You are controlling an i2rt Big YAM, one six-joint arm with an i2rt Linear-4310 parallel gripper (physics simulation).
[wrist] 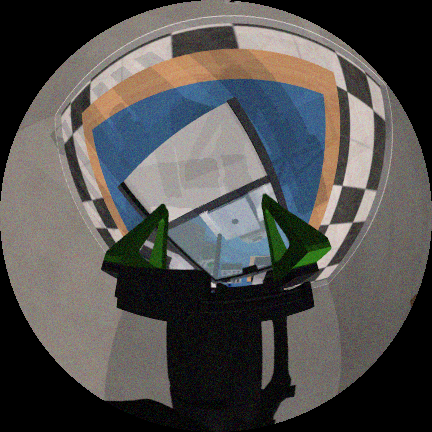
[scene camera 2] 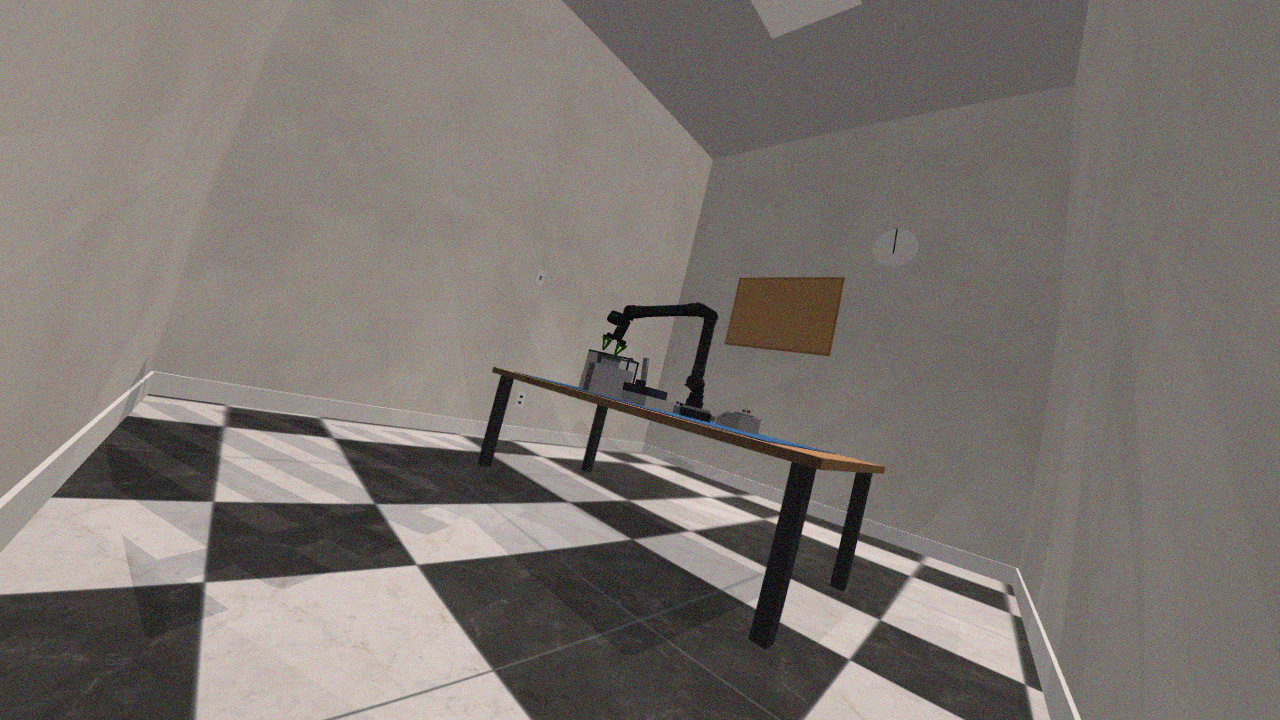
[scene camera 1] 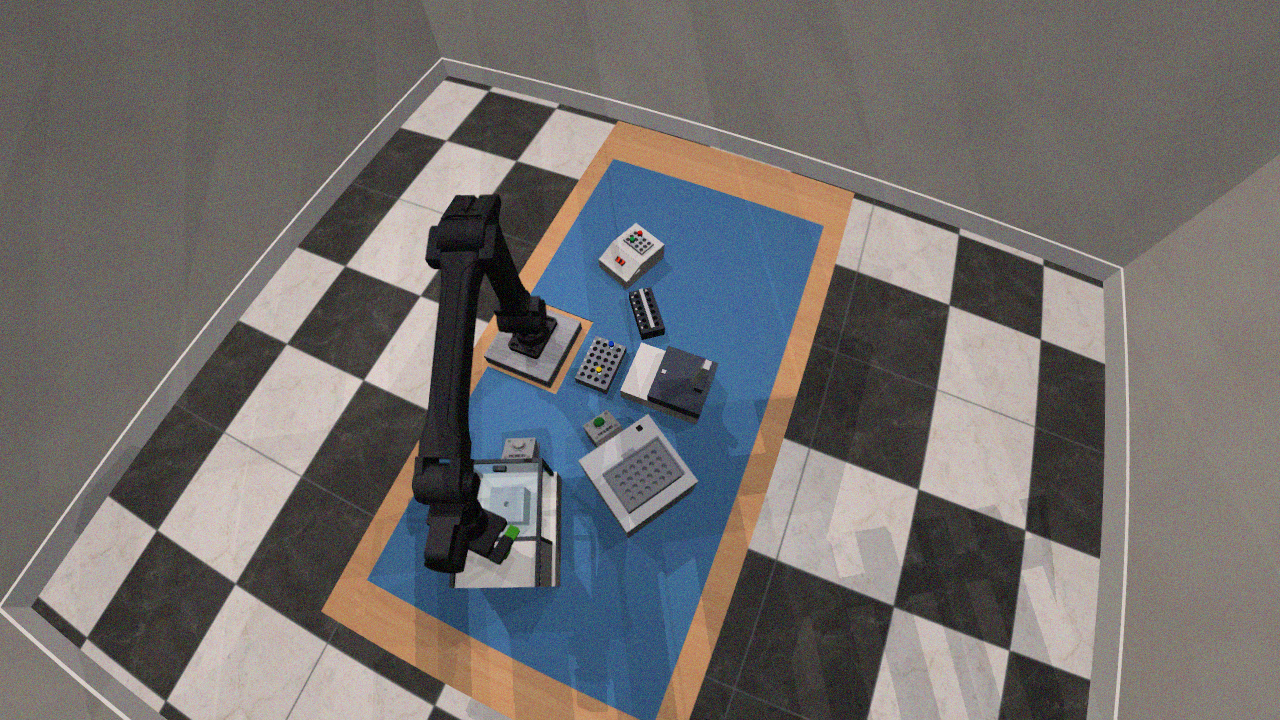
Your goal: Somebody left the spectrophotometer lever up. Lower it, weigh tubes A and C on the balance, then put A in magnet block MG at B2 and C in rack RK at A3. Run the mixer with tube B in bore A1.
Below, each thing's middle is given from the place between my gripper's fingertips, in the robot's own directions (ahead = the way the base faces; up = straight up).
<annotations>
Right now the balance door (scene camera 1: 509, 490) is 20 mm behind my hand, 80 mm to the left of it and 10 mm below it. Also, from my hand: green-button box (scene camera 1: 602, 428): 100 mm ahead, 320 mm to the left, 180 mm below; glass-box balance (scene camera 1: 534, 561): 50 mm to the left, 110 mm below.
</annotations>
